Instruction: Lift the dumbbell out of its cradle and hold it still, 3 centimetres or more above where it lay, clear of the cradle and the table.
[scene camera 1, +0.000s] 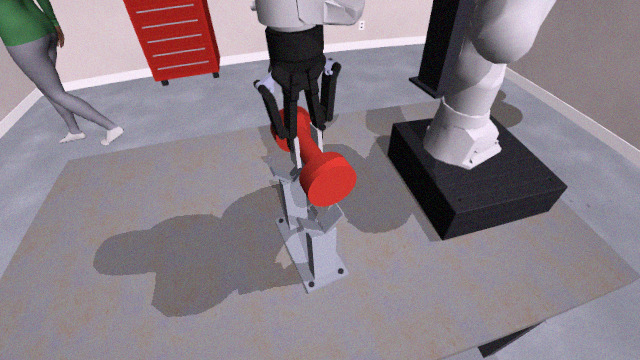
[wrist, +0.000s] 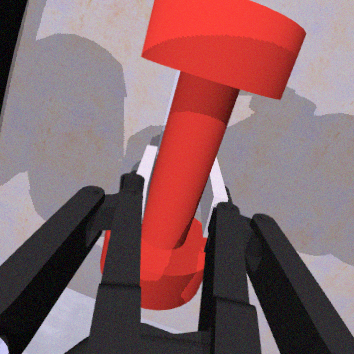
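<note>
The red dumbbell (scene camera 1: 330, 181) (wrist: 189, 145) has two thick round heads and a thinner handle. It hangs above the grey cradle (scene camera 1: 324, 255), with its near head raised over the near V-shaped support, whose notch shows empty below it. The far support's notch also shows below the handle. My gripper (scene camera 1: 309, 146) (wrist: 178, 166) is shut on the handle, with one light pad on each side. In the wrist view one head is at the top and the other is partly hidden behind the fingers. The dumbbell looks apart from the cradle and the table (scene camera 1: 75, 305).
The cradle's base plate with dark bolts lies on the table. The arm's black pedestal (scene camera 1: 500, 185) stands at the right. A red drawer cabinet (scene camera 1: 175, 42) and a person (scene camera 1: 37, 60) in a green top are beyond the table at the left. A black column (scene camera 1: 440, 45) stands behind.
</note>
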